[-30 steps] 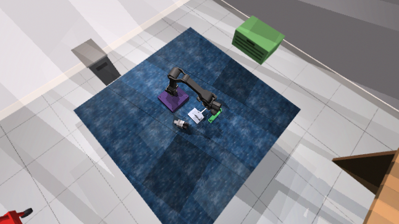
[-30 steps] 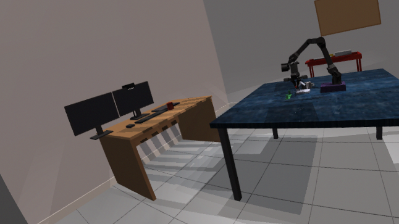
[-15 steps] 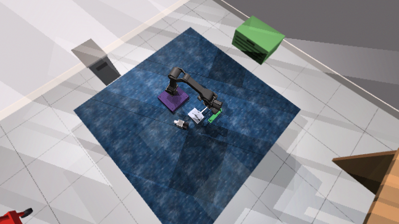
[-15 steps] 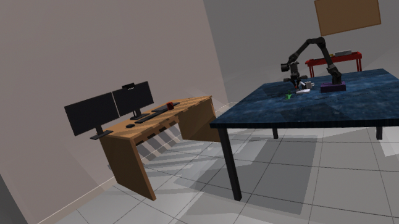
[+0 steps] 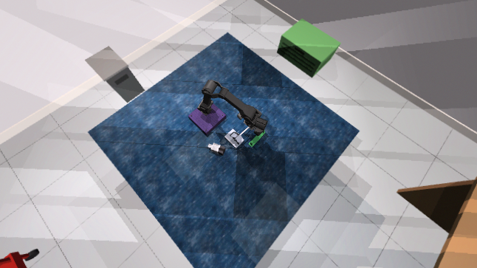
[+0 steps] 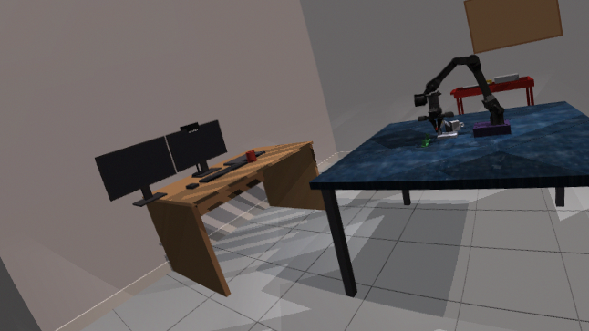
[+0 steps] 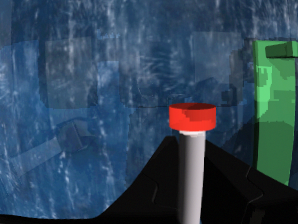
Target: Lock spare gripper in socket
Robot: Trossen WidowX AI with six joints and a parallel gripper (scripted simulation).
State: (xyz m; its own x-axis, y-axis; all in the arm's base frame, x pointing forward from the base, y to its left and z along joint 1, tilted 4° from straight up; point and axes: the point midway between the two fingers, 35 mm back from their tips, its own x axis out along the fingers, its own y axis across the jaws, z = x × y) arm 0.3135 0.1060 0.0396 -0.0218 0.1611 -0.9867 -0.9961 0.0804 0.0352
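Now: gripper tip 70 mm short of the green rest, 20 mm to the left of it and 40 mm above it. Also, from my gripper tip: mount (20 mm behind, 130 mm to the right, 10 mm below); then spare gripper (80 mm behind, 260 mm to the right, 30 mm below).
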